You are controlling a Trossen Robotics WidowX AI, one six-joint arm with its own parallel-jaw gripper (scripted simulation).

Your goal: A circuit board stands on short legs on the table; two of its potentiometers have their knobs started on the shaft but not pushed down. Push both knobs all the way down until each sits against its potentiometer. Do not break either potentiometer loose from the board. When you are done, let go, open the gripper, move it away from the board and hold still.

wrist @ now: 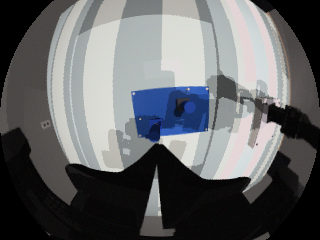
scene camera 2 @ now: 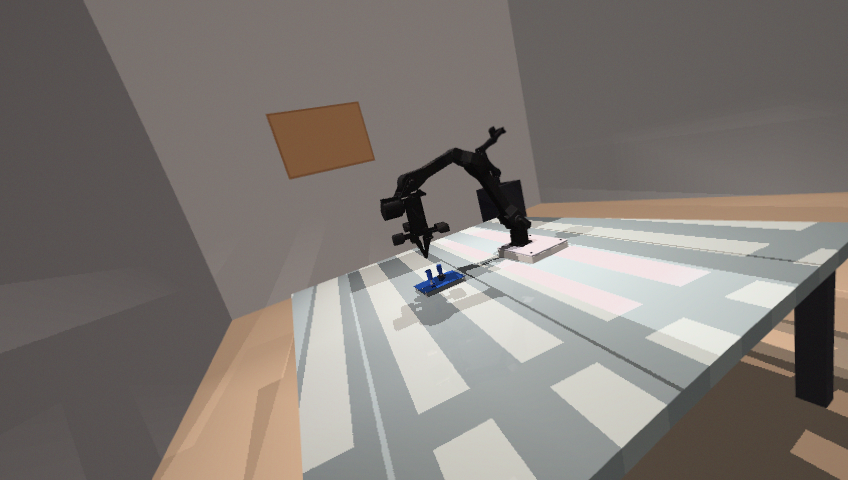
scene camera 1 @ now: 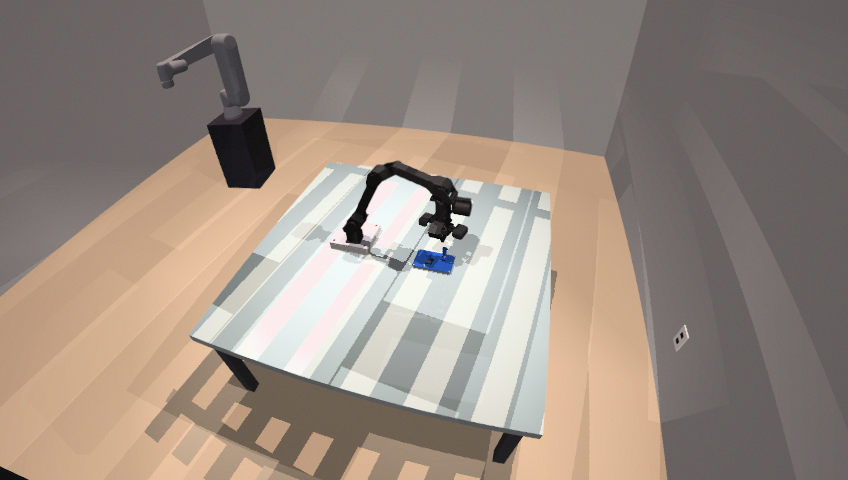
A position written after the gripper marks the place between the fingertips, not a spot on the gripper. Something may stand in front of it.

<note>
The gripper [scene camera 2: 426, 258] is shut, with nothing in its grasp.
The gripper also shows in the wrist view [wrist: 158, 147] and in scene camera 1 [scene camera 1: 442, 241].
</note>
